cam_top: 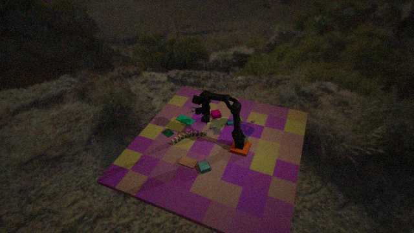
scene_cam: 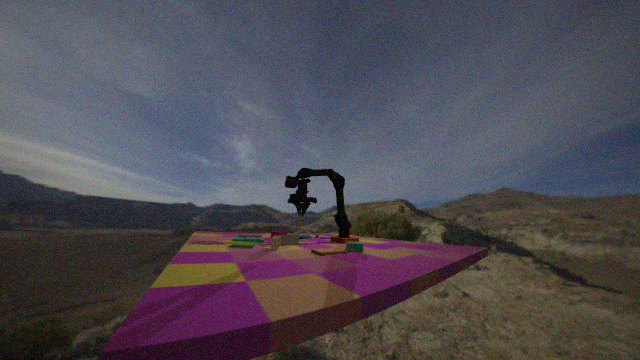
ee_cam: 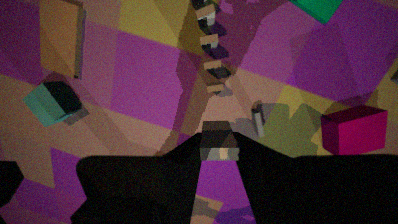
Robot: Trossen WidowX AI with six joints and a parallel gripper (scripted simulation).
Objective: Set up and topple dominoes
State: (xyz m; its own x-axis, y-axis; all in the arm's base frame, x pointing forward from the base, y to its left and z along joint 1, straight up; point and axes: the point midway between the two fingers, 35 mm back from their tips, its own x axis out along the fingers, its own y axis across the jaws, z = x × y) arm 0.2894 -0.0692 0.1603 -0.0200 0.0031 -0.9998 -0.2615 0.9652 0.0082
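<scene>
The bright green plate is 250 mm ahead of my gripper tip, 150 mm below it and 130 mm to the right of it. From my gripper tip the other things lie so: teal block: 330 mm to the left, 140 mm below, 80 mm behind; then magenta block: 270 mm to the right, 140 mm below; then orange slab: 310 mm to the left, 150 mm below, 50 mm ahead.
</scene>
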